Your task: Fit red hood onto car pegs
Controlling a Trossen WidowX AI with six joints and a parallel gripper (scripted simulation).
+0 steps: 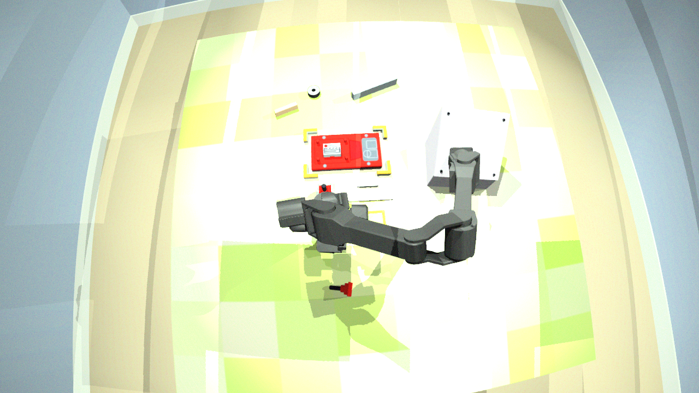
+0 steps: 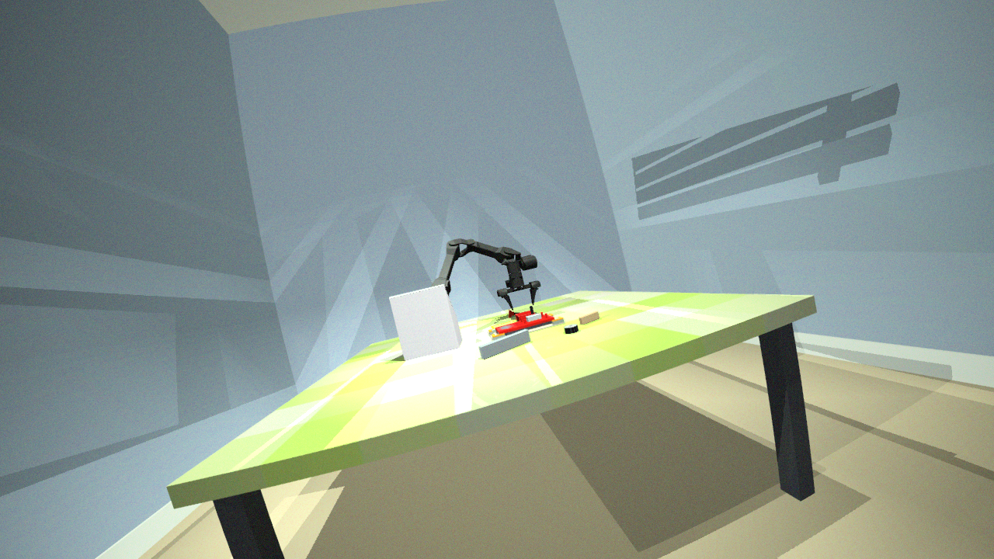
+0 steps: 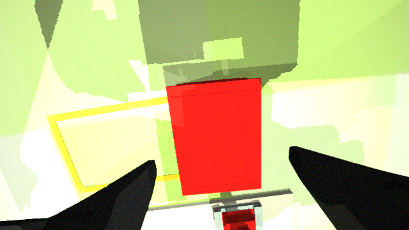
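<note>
The red hood lies 3 cm below my gripper tip. From my gripper tip the other things lie so: grey bar: 15 cm behind, 45 cm to the right, 3 cm below; then grey engine block: 1 cm behind, 22 cm to the right, 3 cm below; then wooden block: 14 cm ahead, 38 cm to the right, 4 cm below.
</note>
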